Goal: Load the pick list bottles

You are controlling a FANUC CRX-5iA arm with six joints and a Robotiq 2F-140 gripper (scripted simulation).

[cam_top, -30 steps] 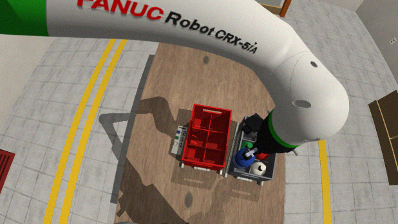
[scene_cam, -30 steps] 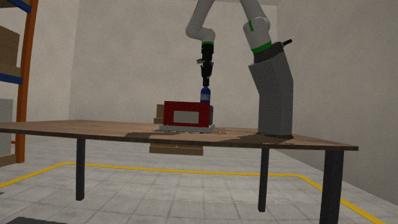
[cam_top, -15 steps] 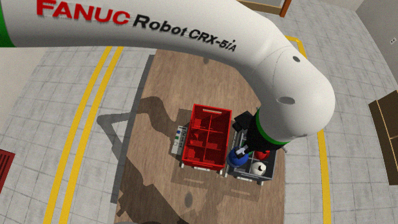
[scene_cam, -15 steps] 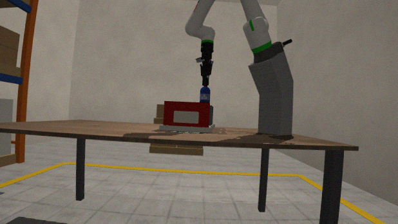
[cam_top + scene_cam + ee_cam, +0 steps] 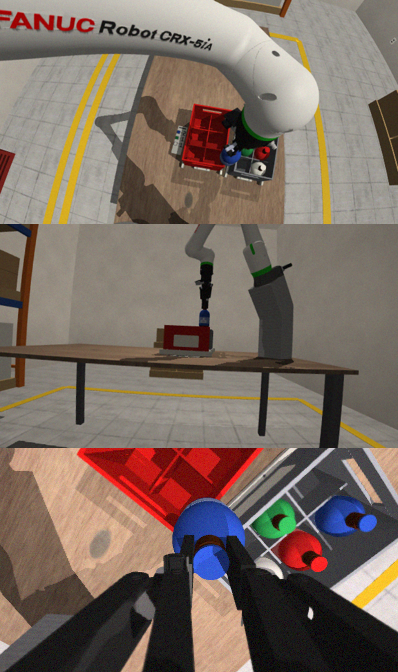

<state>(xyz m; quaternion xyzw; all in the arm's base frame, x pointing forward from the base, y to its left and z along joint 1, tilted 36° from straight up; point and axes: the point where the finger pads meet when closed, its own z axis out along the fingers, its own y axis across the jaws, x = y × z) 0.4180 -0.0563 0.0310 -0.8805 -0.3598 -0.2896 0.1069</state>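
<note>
Now: the red crate 270 mm below my hand, 110 mm to the left of it and 70 mm ahead of it. Round my hand: grey crate: 270 mm below, 120 mm to the right, 100 mm ahead; white-label bottle: 260 mm below, 170 mm to the right, 20 mm ahead; green-label bottle: 260 mm below, 90 mm ahead, 80 mm to the right.
</note>
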